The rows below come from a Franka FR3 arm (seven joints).
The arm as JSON. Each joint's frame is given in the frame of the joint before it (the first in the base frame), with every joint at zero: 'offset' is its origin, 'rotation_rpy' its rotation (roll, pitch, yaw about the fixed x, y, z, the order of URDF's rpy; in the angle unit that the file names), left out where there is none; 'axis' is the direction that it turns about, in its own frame. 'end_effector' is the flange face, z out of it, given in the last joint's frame.
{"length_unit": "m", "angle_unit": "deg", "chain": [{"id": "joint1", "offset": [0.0, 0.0, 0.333], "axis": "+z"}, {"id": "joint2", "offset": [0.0, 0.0, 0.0], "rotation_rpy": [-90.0, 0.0, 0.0], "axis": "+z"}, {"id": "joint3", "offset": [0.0, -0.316, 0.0], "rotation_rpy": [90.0, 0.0, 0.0], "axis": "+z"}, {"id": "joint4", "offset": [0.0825, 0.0, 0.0], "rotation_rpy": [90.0, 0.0, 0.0], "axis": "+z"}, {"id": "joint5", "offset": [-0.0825, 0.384, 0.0], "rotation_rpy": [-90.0, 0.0, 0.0], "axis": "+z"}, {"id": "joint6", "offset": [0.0, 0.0, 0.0], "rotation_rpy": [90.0, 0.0, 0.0], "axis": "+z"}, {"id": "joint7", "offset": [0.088, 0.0, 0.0], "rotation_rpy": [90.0, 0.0, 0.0], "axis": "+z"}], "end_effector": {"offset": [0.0, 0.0, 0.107]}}
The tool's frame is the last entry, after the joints.
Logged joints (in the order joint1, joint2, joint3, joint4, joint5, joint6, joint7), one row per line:
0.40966 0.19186 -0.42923 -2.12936 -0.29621 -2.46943 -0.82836
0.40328 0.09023 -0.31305 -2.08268 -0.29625 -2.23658 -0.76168
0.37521 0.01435 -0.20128 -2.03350 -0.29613 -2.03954 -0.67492
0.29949 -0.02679 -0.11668 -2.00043 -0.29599 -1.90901 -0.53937
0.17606 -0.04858 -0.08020 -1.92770 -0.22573 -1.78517 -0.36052
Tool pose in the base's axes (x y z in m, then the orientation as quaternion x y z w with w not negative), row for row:
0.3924 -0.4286 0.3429 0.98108 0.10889 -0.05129 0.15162
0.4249 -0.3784 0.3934 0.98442 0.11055 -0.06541 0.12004
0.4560 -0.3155 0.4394 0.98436 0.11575 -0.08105 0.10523
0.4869 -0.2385 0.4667 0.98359 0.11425 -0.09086 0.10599
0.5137 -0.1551 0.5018 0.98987 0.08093 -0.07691 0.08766
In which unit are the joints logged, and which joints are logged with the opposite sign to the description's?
The joints are logged in radians. Opposite sign: joint1, joint6.
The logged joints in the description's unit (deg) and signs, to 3 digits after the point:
-23.472 10.993 -24.593 -122.003 -16.972 141.488 -47.462
-23.106 5.170 -17.936 -119.329 -16.974 128.147 -43.641
-21.498 0.822 -11.532 -116.511 -16.967 116.857 -38.670
-17.160 -1.535 -6.685 -114.616 -16.959 109.378 -30.904
-10.087 -2.783 -4.595 -110.449 -12.933 102.283 -20.656

